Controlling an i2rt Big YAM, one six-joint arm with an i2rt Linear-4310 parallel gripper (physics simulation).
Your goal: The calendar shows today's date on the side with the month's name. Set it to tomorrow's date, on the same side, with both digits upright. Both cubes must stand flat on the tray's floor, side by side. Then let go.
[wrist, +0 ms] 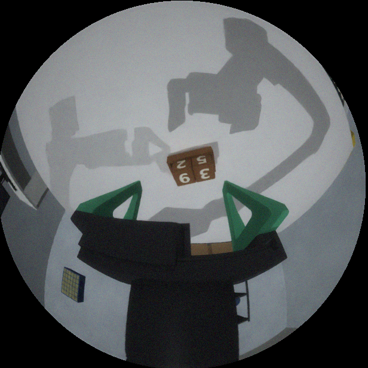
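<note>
The brown wooden calendar is near the middle of the wrist view. Its tray shows as a darker brown strip along the far side. Two brown cubes stand side by side at it. The left cube shows a 2 on one face and a 9-shaped digit on the face nearer my gripper. The right cube shows a 5 and a 3. The 2, 5 and 3 appear upside down in this view. The month's name does not show. My gripper is open and empty, its green fingertips apart on either side of the calendar's near edge in the view, not touching it.
A light brown object shows partly behind the gripper body. A dark blue box with a yellow grid is at lower left, a dark rack at lower right. A yellow object is at the right edge. Arm shadows fall around the calendar.
</note>
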